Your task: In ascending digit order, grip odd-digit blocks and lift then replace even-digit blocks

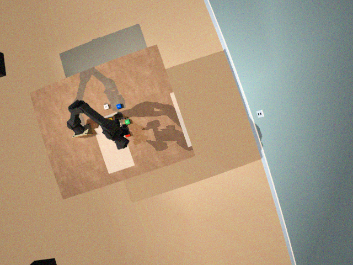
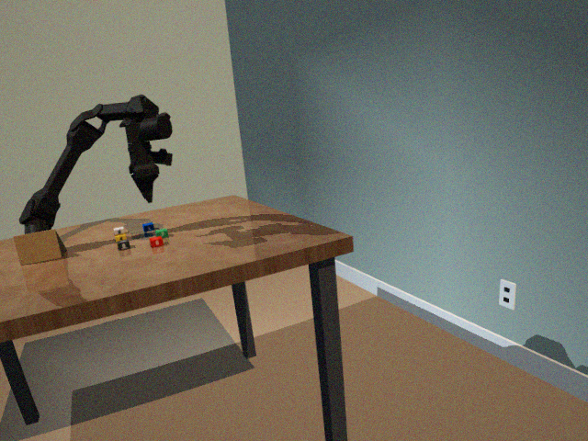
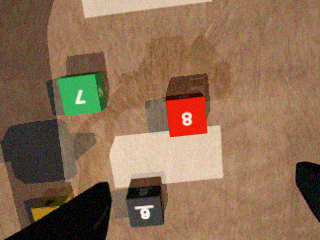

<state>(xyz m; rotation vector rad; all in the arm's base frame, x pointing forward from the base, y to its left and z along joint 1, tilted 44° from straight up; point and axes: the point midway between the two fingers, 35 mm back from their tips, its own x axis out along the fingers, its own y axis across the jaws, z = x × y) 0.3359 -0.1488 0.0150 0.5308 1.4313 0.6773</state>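
My gripper tip is 20 mm past the blue block, 220 mm to the right of it and 110 mm above it. From my gripper tip the other things lie so: green block 20 mm ahead, 90 mm to the left, 110 mm below; black block 90 mm behind, 40 mm to the left, 110 mm below; red block 110 mm below.
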